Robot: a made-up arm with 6 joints. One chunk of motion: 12 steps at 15 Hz.
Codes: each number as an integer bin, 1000 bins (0 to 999) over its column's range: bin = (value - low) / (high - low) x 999, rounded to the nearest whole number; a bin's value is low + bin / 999 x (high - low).
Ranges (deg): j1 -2..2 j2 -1.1..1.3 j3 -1.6..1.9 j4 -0.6..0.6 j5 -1..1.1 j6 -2.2..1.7
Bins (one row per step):
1: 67 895 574 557 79 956
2: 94 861 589 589 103 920
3: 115 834 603 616 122 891
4: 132 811 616 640 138 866
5: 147 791 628 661 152 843
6: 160 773 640 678 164 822
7: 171 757 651 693 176 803
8: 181 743 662 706 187 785
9: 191 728 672 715 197 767
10: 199 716 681 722 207 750
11: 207 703 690 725 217 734
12: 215 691 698 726 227 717
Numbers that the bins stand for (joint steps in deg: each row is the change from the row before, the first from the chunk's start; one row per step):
1: -1.732 1.050 0.411 0.069 -0.834 1.532
2: -1.624 0.968 0.464 0.108 -0.783 1.392
3: -1.540 0.904 0.513 0.140 -0.744 1.278
4: -1.471 0.848 0.558 0.169 -0.710 1.181
5: -1.411 0.800 0.600 0.194 -0.680 1.091
6: -1.359 0.757 0.642 0.214 -0.655 1.009
7: -1.315 0.719 0.681 0.232 -0.630 0.935
8: -1.275 0.685 0.719 0.248 -0.607 0.865
9: -1.235 0.649 0.754 0.259 -0.586 0.794
10: -1.203 0.620 0.786 0.267 -0.565 0.728
11: -1.171 0.589 0.817 0.271 -0.544 0.665
12: -1.139 0.560 0.845 0.272 -0.523 0.599

